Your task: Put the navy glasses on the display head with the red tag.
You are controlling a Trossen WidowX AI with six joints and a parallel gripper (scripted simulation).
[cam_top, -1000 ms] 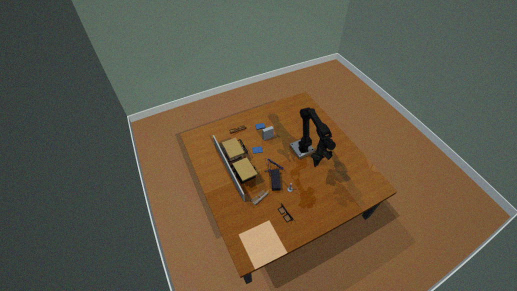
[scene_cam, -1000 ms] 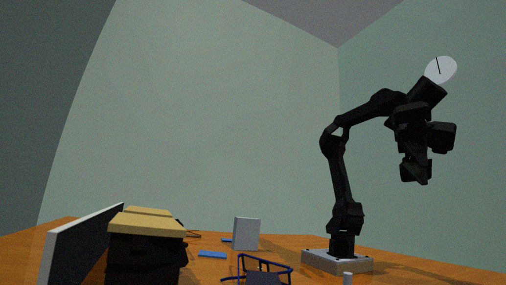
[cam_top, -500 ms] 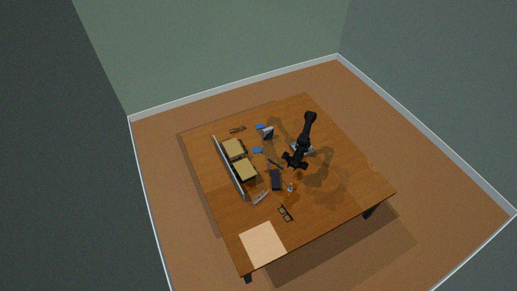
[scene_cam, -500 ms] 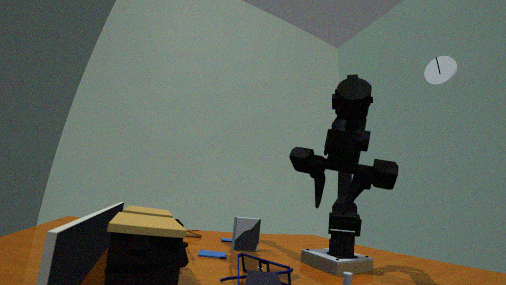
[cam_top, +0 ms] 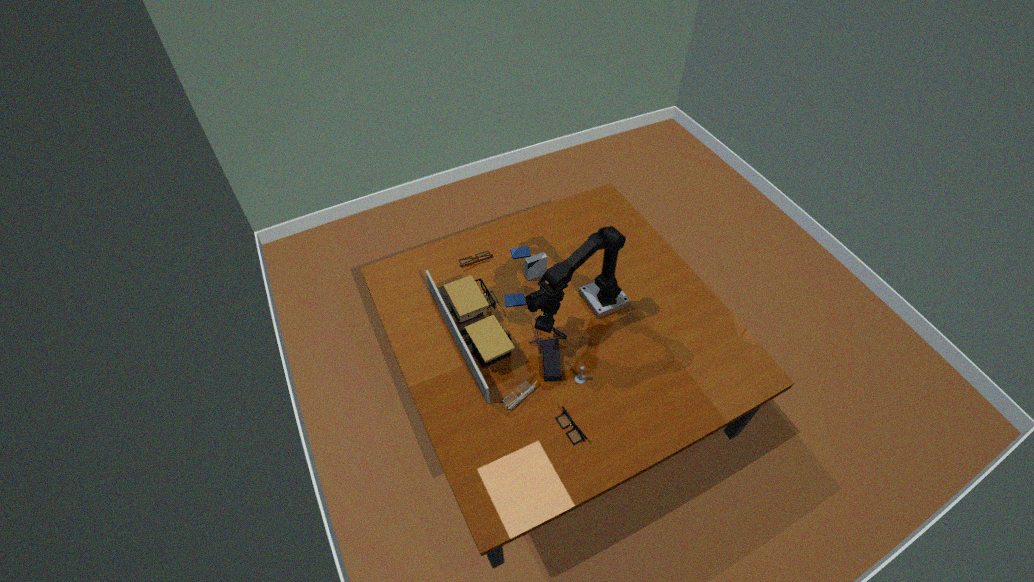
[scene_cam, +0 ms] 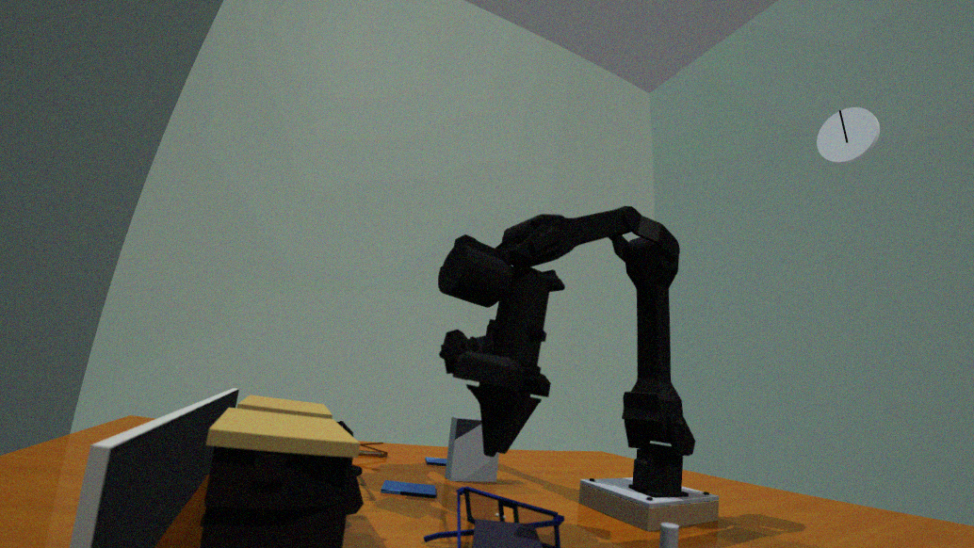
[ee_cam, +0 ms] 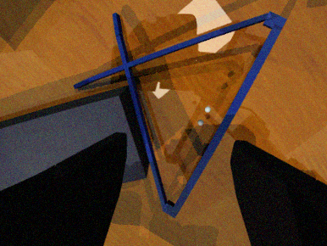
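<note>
The small grey peg lies 70 mm behind my gripper tip, 210 mm to the left of it and 70 mm below it. Also, from my gripper tip: grey block: 50 mm behind, 320 mm to the right, 40 mm below; display head: 200 mm ahead, 10 mm to the left, 40 mm below; dark case: 10 mm ahead, 110 mm to the left, 80 mm below.
</note>
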